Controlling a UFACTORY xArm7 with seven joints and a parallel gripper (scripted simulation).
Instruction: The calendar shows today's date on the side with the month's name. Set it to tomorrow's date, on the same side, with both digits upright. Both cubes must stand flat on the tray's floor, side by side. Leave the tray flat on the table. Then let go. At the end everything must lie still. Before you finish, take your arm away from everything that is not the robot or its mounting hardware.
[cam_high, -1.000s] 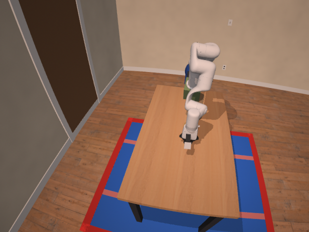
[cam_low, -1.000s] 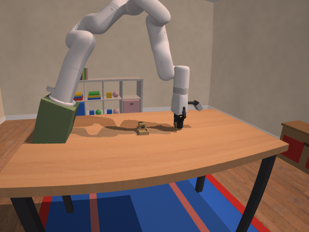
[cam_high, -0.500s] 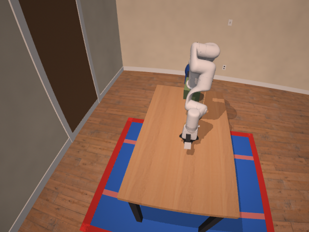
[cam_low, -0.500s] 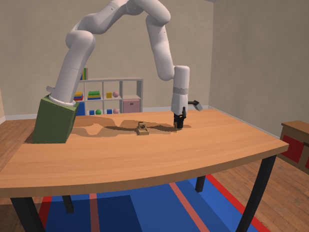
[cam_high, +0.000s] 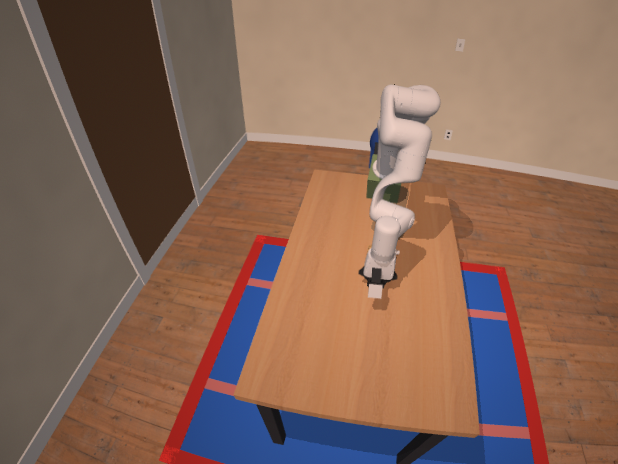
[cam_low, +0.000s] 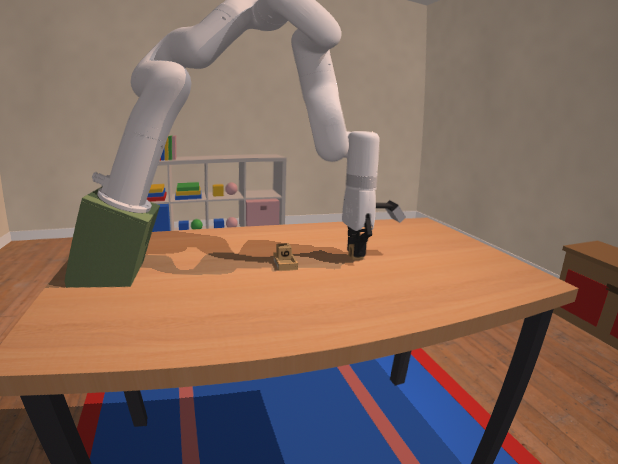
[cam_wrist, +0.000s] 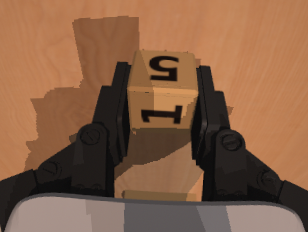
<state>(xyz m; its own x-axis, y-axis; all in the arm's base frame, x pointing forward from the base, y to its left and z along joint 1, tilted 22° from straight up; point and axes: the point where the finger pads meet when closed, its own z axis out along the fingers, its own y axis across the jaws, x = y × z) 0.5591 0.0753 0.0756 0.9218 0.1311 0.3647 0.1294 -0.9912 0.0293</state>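
My gripper is now 1 cm above the wooden digit cube. From my hand the other things lie so: low tray: 18 cm behind, 3 cm to the right, 2 cm below; wooden cube: 18 cm behind, 1 cm to the right.
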